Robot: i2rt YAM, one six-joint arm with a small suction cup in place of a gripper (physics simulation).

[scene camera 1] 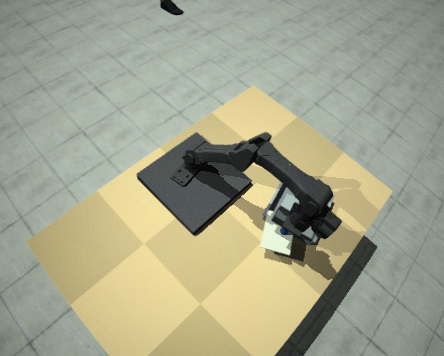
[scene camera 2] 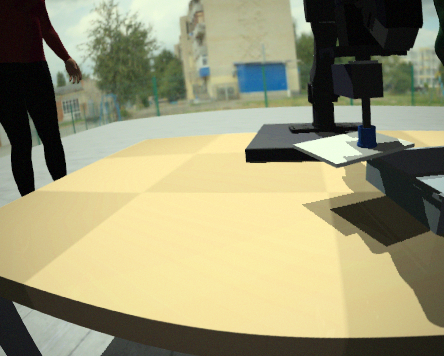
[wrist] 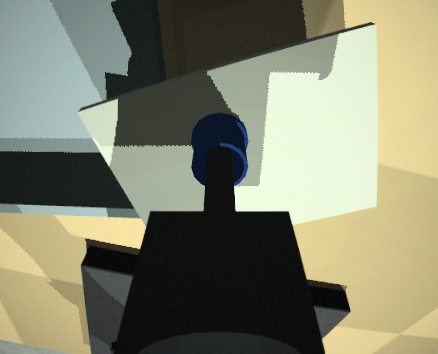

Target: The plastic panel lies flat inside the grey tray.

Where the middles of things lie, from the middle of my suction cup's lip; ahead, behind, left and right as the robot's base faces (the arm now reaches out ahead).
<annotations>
My suction cup is now 2 cm past the pale plastic panel [scene camera 2: 338, 151], 1 cm to the left of it and 1 cm above it. From my suction cup the other things lie so: grey tray [scene camera 2: 403, 176] 16 cm to the left, 7 cm below.
</annotations>
